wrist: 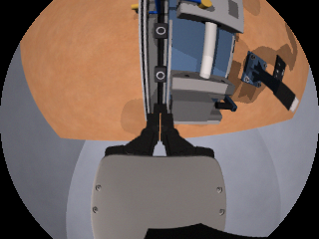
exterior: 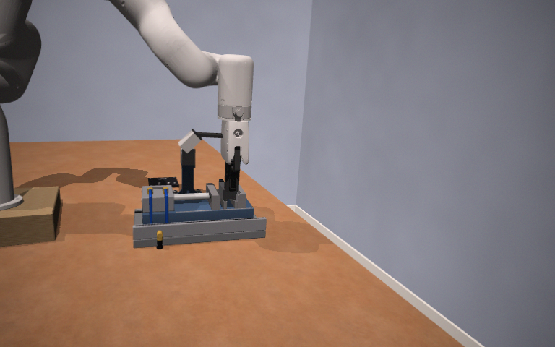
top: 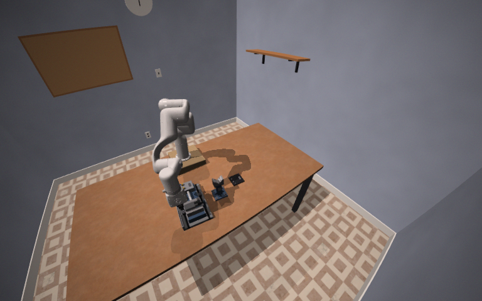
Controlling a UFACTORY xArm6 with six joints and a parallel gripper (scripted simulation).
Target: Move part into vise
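Right now my hand is 5 cm to the right of the part, 4 cm above it and 1 cm short of it. Also, from my hand: moving jaw: 7 cm to the left, 6 cm below, 3 cm behind; then black work stop: 11 cm to the left, 4 cm below, 1 cm ahead; then fixed jaw: 6 cm to the left, 6 cm below, 4 cm ahead.
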